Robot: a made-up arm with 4 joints.
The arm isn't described. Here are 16 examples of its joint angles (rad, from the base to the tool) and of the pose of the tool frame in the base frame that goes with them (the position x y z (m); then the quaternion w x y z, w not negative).
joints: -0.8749 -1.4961 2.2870 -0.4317
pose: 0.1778 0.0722 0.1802 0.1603 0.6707 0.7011 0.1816
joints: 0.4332 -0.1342 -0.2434 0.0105
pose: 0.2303 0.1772 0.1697 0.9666 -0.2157 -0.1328 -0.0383
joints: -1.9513 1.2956 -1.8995 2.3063
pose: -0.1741 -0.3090 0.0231 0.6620 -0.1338 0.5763 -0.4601
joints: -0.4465 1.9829 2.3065 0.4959
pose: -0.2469 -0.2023 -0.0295 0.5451 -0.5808 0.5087 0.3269
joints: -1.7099 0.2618 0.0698 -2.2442
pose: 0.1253 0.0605 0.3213 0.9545 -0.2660 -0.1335 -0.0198
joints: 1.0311 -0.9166 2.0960 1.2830
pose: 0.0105 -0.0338 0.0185 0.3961 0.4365 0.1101 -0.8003
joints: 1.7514 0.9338 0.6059 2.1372
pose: -0.0540 -0.1062 -0.0163 0.8622 0.0316 0.3028 -0.4048
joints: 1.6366 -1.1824 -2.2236 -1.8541
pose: 0.1449 0.3694 0.1432 0.5560 0.2755 0.7131 0.3263
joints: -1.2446 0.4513 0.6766 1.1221
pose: 0.0430 0.1046 0.2876 0.4161 0.8232 0.3099 0.2305
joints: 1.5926 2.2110 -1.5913 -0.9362
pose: -0.3947 0.3183 0.2220 0.7034 -0.1068 -0.1018 0.6954
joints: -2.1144 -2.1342 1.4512 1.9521
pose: 0.0030 0.1951 0.0500 0.6812 -0.0639 -0.3723 0.6271
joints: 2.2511 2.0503 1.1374 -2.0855
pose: -0.2612 -0.0294 0.3661 0.6266 0.1025 -0.3381 -0.6947
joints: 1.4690 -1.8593 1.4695 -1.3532
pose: 0.1782 -0.1432 0.2031 0.6010 -0.3527 0.3659 -0.6169
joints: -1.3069 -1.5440 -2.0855 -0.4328
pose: 0.1890 -0.3290 0.1388 0.5821 -0.3931 -0.1306 -0.6997
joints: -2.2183 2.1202 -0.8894 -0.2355
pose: -0.4316 -0.1807 -0.0144 0.0725 -0.5747 0.8123 -0.0676
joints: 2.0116 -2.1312 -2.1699 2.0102
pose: 0.0326 0.3261 0.1049 0.2255 -0.7740 -0.1874 0.5613
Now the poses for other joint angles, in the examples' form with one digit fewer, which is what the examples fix.
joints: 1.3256 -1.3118 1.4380 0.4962
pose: 0.154 -0.139 0.181 0.708 0.127 -0.043 -0.694
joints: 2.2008 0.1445 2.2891 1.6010
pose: -0.205 -0.073 0.116 0.375 -0.185 -0.266 -0.869
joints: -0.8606 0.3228 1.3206 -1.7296
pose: -0.192 0.205 0.131 0.666 -0.418 0.043 0.617
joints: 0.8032 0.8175 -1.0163 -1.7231
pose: -0.039 0.359 0.043 0.427 -0.705 -0.554 0.113
